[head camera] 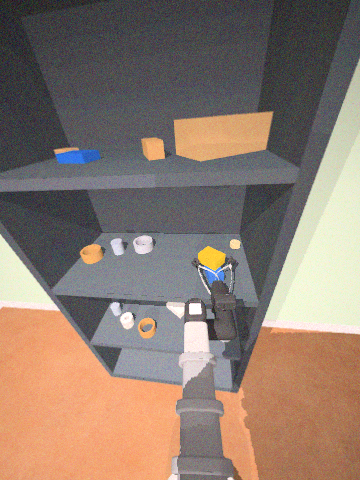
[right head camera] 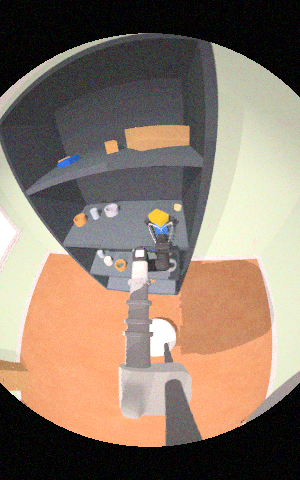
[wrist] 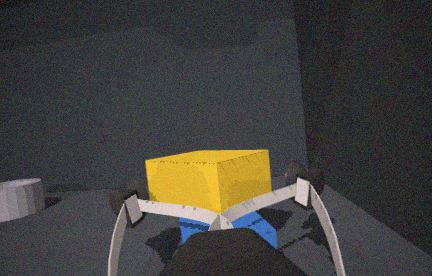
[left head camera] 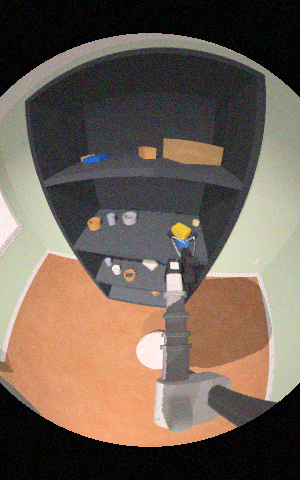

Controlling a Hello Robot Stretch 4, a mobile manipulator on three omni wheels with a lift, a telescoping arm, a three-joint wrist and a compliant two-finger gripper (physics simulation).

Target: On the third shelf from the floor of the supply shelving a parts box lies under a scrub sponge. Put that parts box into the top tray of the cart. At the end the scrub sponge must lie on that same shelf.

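Frame: origin at the robot's base, x left, y back, z up, level; millimetres.
Seen in the pictures: gripper, between the fingertips: (head camera: 213, 258) (right head camera: 159, 217) (wrist: 216, 184) (left head camera: 181, 231); robot's base, origin of its link: (right head camera: 155, 336) (left head camera: 156, 349).
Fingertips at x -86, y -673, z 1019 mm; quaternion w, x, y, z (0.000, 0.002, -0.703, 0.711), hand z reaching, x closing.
Offsets run from my fingertips to a thing's top centre. Level surfaces: height alone.
The yellow scrub sponge {dy +3, dx +8, dz +29 mm} (head camera: 211, 255) (left head camera: 180, 231) (right head camera: 159, 217) (wrist: 185, 182) lies on top of the blue parts box {dy +39, dx +2, dz -16 mm} (head camera: 215, 276) (left head camera: 183, 244) (right head camera: 160, 230) (wrist: 261, 234). Both are at the right part of the third shelf {dz -56 mm} (head camera: 150, 277) (left head camera: 140, 242) (right head camera: 117, 235) (wrist: 85, 240). My gripper (head camera: 214, 262) (left head camera: 183, 239) (right head camera: 161, 221) (wrist: 216, 184) is open, its fingertips apart to the left and right of the sponge. In the wrist view the gripper body and fingers hide part of the box. The cart does not show.
On the third shelf, an orange ring {dy -101, dx +597, dz -6 mm} (head camera: 92, 254), a grey cup {dy -139, dx +472, dz +14 mm} (head camera: 117, 246) and a pale bowl {dy -167, dx +345, dz -8 mm} (head camera: 143, 244) are at left; a small cream cylinder {dy -156, dx -132, dz -31 mm} (head camera: 235, 244) is behind right. The right side wall (wrist: 370, 125) is near. The shelf above holds a long tan box {dy -84, dx -17, dz +501 mm} (head camera: 222, 136).
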